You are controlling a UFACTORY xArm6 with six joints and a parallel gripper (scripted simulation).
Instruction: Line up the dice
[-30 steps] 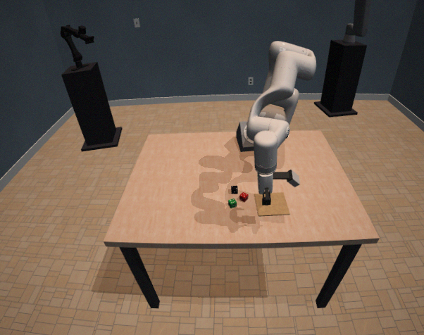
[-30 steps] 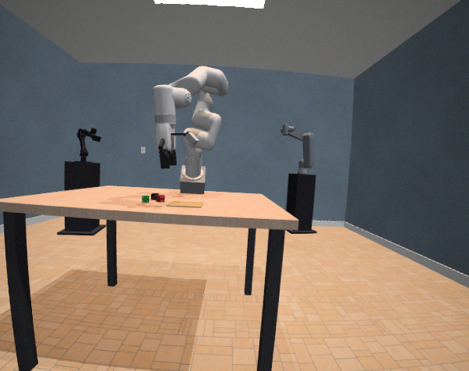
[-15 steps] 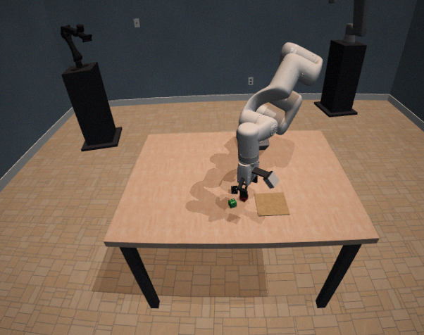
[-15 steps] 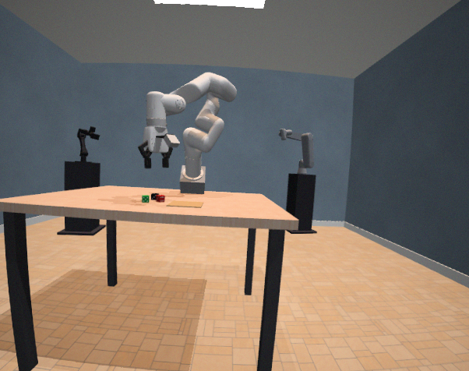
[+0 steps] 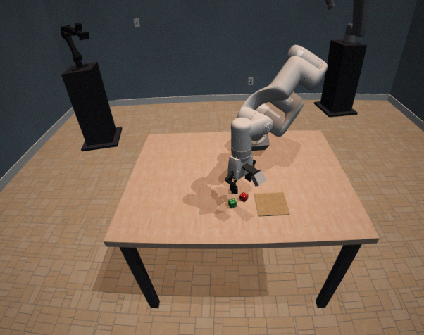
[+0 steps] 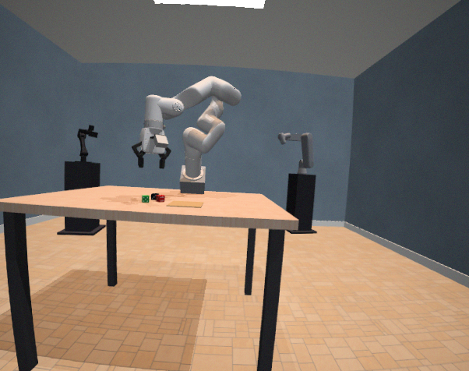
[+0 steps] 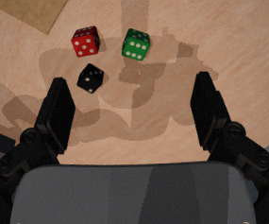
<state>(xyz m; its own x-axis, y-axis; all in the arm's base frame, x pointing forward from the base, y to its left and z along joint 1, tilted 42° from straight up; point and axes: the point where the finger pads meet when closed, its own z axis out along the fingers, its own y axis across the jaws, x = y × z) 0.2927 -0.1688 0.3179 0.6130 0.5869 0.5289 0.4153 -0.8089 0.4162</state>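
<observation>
Now: the green die 14 cm below my hand, 3 cm to the right of it and 3 cm behind it. Also, from my hand: black die 14 cm below, 12 cm behind; tan mat 16 cm below, 15 cm to the left, 1 cm behind; red die 14 cm below, 6 cm behind, 3 cm to the left.
</observation>
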